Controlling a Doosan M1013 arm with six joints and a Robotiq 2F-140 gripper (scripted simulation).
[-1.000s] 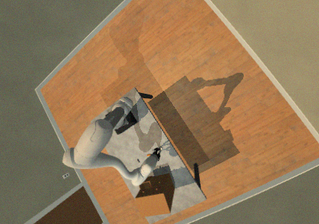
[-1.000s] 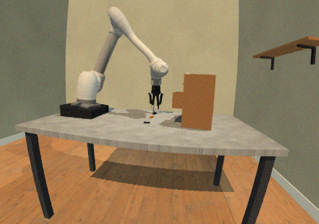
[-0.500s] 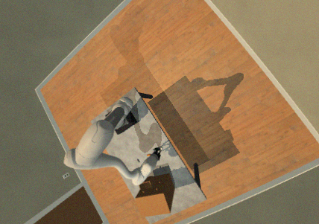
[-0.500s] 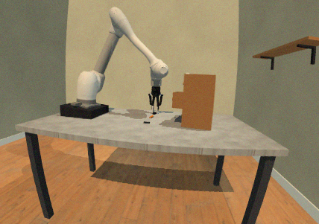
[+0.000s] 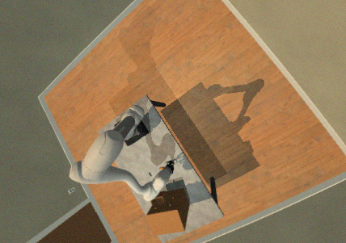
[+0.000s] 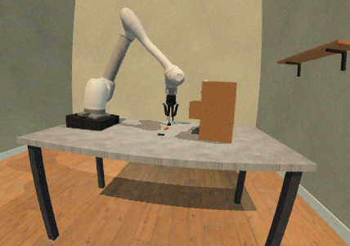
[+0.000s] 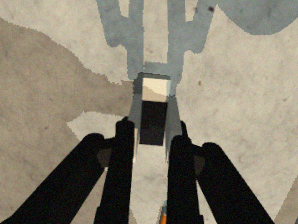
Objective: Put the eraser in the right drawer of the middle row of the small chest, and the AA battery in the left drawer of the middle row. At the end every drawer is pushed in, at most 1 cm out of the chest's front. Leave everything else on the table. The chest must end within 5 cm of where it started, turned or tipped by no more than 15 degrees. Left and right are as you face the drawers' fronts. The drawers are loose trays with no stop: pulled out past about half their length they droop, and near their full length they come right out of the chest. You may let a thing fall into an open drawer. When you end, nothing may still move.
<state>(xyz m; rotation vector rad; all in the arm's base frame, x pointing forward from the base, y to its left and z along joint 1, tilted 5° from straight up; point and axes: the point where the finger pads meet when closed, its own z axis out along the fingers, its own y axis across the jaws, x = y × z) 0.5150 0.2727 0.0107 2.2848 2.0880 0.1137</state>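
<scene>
The orange AA battery lies 15 cm to the right of my hand, 3 cm below it and 1 cm ahead of it. Also, from my hand: eraser (3 cm below, 1 cm to the left).
</scene>
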